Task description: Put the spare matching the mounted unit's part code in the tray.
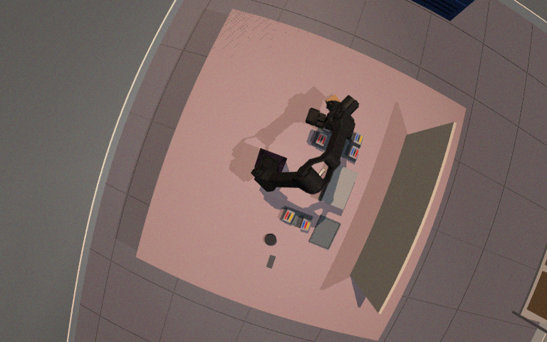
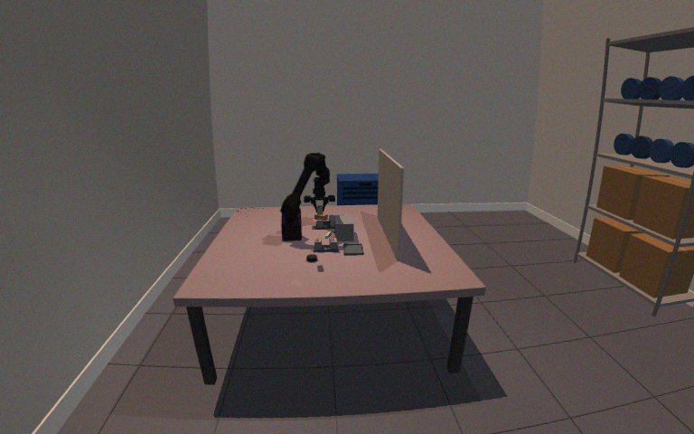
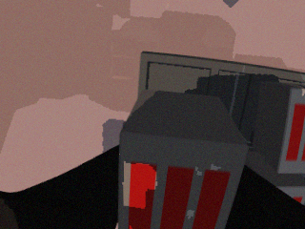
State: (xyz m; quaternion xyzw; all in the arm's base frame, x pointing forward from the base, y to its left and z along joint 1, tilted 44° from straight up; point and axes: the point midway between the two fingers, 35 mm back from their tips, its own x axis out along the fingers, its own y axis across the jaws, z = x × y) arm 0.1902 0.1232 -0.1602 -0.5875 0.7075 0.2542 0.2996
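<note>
Right now the grey tray is 430 mm to the right of my gripper tip, 100 mm ahead of it and 80 mm below it. From my gripper tip the other things lie so: tall upright board (340 mm ahead, 270 mm to the right, 140 mm above).
</note>
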